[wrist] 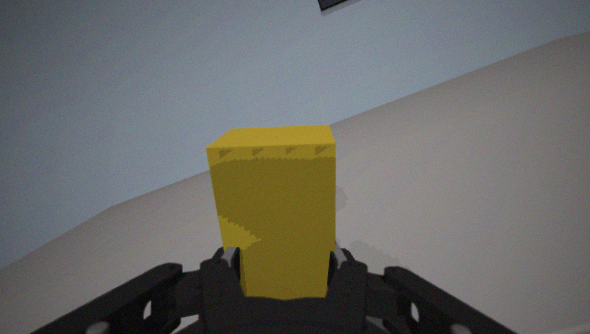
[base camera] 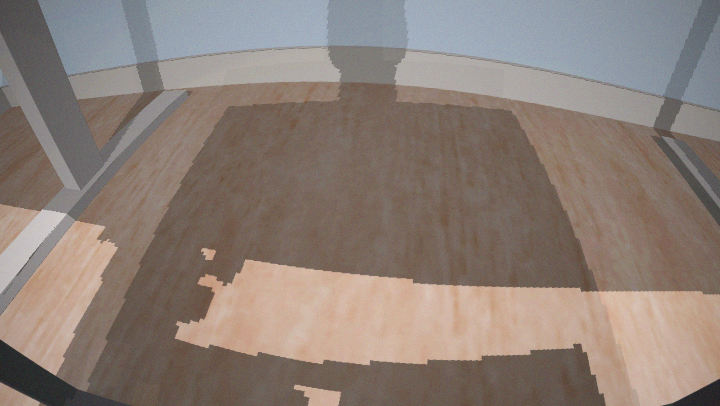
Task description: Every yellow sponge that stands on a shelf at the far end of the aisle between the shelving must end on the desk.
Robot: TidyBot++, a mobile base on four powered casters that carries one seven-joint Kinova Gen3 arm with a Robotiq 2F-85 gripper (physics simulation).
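Frame: origin at the arm's base, x ahead, y left, z up, level; centimetres.
Seen in the pictures: gripper, fingertip midpoint: (wrist: 284, 254).
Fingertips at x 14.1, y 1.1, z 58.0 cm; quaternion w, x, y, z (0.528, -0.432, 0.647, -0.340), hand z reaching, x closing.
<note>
Pixels of each thing's middle, then the offset from my fingertips to it. "pt": a spot on its surface instead. Level surfaces: height alone.
- yellow sponge, body centre: (wrist: 281, 213) dy -0.9, dx +0.2, dz +2.6 cm
- desk's pale grey top, its level: dz -2.7 cm
- grey desk leg, surface spot: (base camera: 55, 100) pt dy +51.1, dx +38.0, dz -78.7 cm
- dark picture frame corner, surface spot: (wrist: 337, 4) pt dy -34.1, dx +71.9, dz +30.4 cm
My gripper (wrist: 284, 254) is shut on a yellow sponge (wrist: 277, 200) in the middle of the wrist view. The sponge's lower part is between the two fingertips, and its far end reaches out past them with a narrow top face showing. The desk's pale grey top (wrist: 465, 165) spreads behind and to the right of the sponge. A small shadow lies on the desk top just right of the sponge. I cannot tell whether the sponge touches the desk. The shelves do not show in either view.
In the base camera view, a grey desk leg (base camera: 55, 100) stands on a floor bar (base camera: 136, 126) at the left. Another floor bar (base camera: 693, 163) is at the right edge. A blue wall (base camera: 242, 25) (wrist: 150, 100) is ahead. A dark picture frame corner (wrist: 337, 4) shows at the top.
</note>
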